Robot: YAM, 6 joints.
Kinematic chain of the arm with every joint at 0, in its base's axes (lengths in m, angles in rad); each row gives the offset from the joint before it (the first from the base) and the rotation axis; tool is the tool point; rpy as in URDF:
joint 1: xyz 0 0 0.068 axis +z
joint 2: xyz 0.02 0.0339 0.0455 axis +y
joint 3: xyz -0.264 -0.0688 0 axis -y
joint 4: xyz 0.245 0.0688 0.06 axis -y
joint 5: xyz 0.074 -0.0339 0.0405 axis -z
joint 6: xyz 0.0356 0 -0.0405 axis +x
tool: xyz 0 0 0 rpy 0 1.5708 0
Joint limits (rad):
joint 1: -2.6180..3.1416
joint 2: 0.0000..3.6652
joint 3: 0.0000..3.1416
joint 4: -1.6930..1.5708
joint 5: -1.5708..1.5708
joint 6: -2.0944..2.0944
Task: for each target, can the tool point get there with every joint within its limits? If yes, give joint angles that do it. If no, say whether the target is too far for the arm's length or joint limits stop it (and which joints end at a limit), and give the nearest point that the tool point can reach.
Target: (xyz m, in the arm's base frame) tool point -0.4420 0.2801 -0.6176
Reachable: no: too far | nearest point -0.3374 0.2138 -0.3474 | short by 0.297 m
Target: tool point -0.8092 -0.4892 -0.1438
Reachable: no: too far | nearest point -0.5331 -0.3223 -0.0541 | short by 0.335 m
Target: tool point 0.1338 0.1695 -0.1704
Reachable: yes | joints 1.0036 2.9219 1.0566 -0.2064 0.6581 -0.5598
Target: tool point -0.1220 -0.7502 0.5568
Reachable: no: too far | nearest point -0.0894 -0.5497 0.4351 | short by 0.237 m
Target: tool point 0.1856 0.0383 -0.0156
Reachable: yes | joints 0.3012 2.1596 0.2815 0.6891 0.5446 1.4984
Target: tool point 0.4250 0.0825 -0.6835
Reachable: no: too far | nearest point 0.3389 0.0658 -0.3672 | short by 0.328 m
